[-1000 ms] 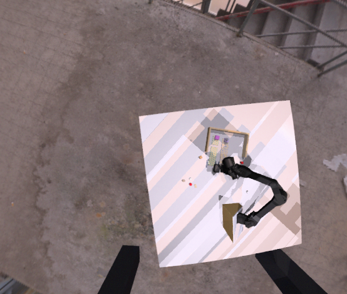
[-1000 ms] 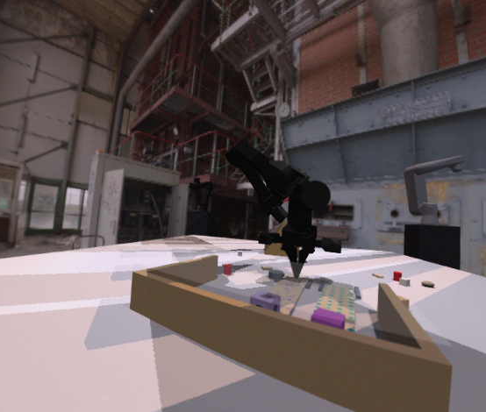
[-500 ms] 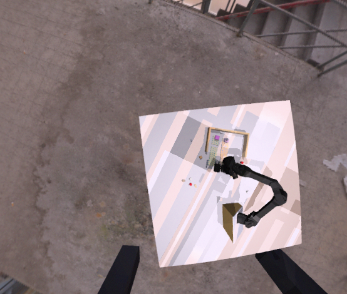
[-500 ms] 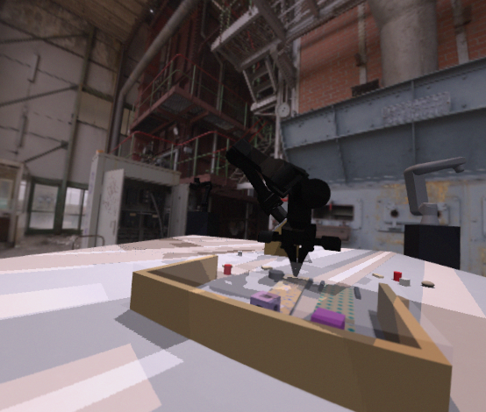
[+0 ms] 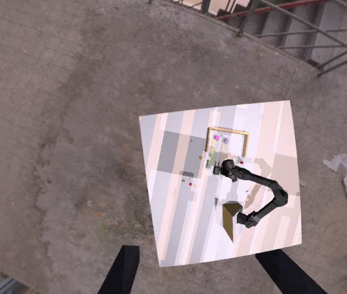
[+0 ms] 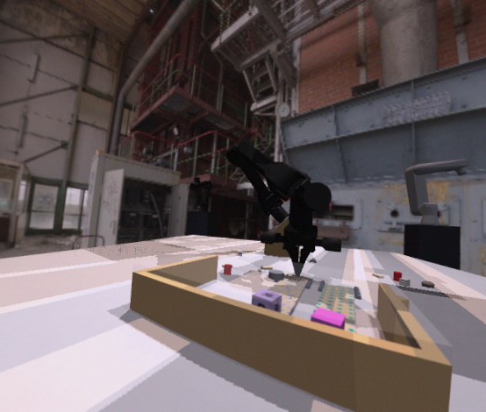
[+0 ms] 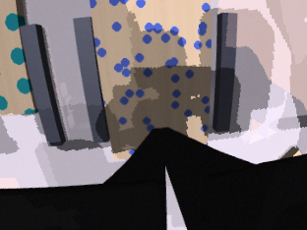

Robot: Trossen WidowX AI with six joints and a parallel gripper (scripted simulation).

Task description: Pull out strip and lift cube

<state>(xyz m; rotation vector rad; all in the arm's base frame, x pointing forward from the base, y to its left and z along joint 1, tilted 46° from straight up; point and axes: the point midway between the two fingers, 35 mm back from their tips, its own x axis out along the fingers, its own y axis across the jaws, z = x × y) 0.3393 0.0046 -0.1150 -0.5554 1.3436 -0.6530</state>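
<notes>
The strip lies 120 mm ahead of my gripper tip and 10 mm to the right of it.
</notes>
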